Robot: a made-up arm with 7 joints. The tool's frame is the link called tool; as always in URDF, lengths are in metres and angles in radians. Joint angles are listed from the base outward.
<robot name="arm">
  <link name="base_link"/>
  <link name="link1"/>
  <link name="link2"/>
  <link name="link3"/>
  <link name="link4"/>
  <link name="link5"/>
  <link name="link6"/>
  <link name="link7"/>
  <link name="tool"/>
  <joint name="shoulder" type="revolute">
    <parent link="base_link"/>
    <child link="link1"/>
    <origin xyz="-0.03 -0.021 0.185" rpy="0 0 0"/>
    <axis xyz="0 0 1"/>
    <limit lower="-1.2" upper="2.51"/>
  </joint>
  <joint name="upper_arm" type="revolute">
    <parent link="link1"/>
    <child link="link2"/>
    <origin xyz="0.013 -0.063 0.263" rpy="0 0 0"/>
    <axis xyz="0 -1 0"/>
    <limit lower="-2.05" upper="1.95"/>
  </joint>
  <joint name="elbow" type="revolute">
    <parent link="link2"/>
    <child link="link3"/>
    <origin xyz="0.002 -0.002 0.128" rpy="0 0 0"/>
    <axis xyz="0 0 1"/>
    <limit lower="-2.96" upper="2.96"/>
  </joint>
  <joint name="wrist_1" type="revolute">
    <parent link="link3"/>
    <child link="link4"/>
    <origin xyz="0.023 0.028 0.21" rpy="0 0 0"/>
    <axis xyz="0 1 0"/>
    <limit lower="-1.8" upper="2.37"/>
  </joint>
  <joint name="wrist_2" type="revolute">
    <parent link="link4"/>
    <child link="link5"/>
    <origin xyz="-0.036 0.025 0.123" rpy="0 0 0"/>
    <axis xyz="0 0 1"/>
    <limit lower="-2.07" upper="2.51"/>
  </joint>
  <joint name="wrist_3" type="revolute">
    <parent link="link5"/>
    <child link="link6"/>
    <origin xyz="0.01 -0.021 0.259" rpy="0 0 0"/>
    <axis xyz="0 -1 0"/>
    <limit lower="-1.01" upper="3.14"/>
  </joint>
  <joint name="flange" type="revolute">
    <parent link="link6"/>
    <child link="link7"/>
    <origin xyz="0.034 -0.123 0.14" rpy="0 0 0"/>
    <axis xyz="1 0 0"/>
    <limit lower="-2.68" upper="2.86"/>
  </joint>
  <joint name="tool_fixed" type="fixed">
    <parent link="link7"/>
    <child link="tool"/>
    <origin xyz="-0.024 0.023 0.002" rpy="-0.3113 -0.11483 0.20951"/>
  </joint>
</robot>
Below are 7 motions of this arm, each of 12 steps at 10 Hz.
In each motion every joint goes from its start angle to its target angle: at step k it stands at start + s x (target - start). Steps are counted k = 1, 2, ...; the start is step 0. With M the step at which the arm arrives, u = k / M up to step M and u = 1 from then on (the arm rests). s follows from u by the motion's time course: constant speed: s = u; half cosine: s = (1 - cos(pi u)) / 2; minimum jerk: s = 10 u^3 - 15 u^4 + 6 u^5.
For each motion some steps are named. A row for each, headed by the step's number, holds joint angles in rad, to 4 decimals.
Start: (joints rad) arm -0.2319 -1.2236 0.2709 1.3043 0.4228 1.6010 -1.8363
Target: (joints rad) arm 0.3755 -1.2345 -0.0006 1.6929 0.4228 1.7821 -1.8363
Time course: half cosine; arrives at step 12
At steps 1, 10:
1: -0.2216 -1.2238 0.2663 1.3109 0.4228 1.6041 -1.8363
10: 0.3348 -1.2338 0.0176 1.6669 0.4228 1.7700 -1.8363

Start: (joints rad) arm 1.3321 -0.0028 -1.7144 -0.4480 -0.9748 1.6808 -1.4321
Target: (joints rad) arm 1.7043 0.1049 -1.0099 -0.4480 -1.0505 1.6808 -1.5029
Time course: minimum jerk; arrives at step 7
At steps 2, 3, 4, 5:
2: 1.3860 0.0128 -1.6125 -0.4480 -0.9858 1.6808 -1.4423
3: 1.4690 0.0368 -1.4552 -0.4480 -1.0026 1.6808 -1.4581
4: 1.5674 0.0653 -1.2691 -0.4480 -1.0227 1.6808 -1.4769
5: 1.6504 0.0893 -1.1118 -0.4480 -1.0395 1.6808 -1.4927

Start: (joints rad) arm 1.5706 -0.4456 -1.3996 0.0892 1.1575 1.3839 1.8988
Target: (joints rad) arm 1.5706 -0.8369 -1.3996 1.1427 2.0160 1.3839 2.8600
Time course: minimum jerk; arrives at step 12
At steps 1, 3, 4, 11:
1: 1.5706 -0.4476 -1.3996 0.0946 1.1619 1.3839 1.9037
3: 1.5706 -0.4861 -1.3996 0.1983 1.2464 1.3839 1.9983
4: 1.5706 -0.5277 -1.3996 0.3103 1.3377 1.3839 2.1005
11: 1.5706 -0.8349 -1.3996 1.1373 2.0116 1.3839 2.8551

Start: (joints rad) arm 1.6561 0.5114 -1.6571 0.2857 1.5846 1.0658 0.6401
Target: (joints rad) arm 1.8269 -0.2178 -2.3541 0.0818 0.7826 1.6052 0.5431
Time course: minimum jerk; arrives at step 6
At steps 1, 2, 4, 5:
1: 1.6622 0.4855 -1.6818 0.2785 1.5561 1.0849 0.6367
2: 1.6919 0.3584 -1.8034 0.2429 1.4163 1.1790 0.6197
4: 1.7911 -0.0648 -2.2078 0.1246 0.9509 1.4920 0.5635
5: 1.8208 -0.1919 -2.3294 0.0890 0.8111 1.5861 0.5465

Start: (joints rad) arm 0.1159 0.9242 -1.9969 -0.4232 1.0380 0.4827 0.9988
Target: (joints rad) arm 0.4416 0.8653 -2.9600 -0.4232 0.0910 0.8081 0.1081
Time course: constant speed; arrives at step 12
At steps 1, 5, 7, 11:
1: 0.1430 0.9193 -2.0772 -0.4232 0.9591 0.5098 0.9246
5: 0.2516 0.8997 -2.3982 -0.4232 0.6434 0.6183 0.6277
7: 0.3059 0.8898 -2.5587 -0.4232 0.4856 0.6725 0.4792
11: 0.4145 0.8702 -2.8797 -0.4232 0.1699 0.7810 0.1823

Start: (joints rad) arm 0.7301 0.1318 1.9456 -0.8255 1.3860 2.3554 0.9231
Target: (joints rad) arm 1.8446 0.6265 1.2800 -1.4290 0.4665 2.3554 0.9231
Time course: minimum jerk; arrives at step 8
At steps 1, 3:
1: 0.7480 0.1397 1.9349 -0.8352 1.3712 2.3554 0.9231
3: 1.0368 0.2679 1.7624 -0.9916 1.1329 2.3554 0.9231

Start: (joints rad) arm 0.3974 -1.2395 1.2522 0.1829 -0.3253 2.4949 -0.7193
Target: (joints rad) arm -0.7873 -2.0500 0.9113 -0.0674 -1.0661 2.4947 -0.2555
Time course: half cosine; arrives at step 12
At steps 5, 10, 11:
5: -0.0416 -1.5399 1.1259 0.0901 -0.5998 2.4948 -0.5474
10: -0.7079 -1.9957 0.9341 -0.0506 -1.0165 2.4947 -0.2866
11: -0.7671 -2.0362 0.9171 -0.0631 -1.0535 2.4947 -0.2634

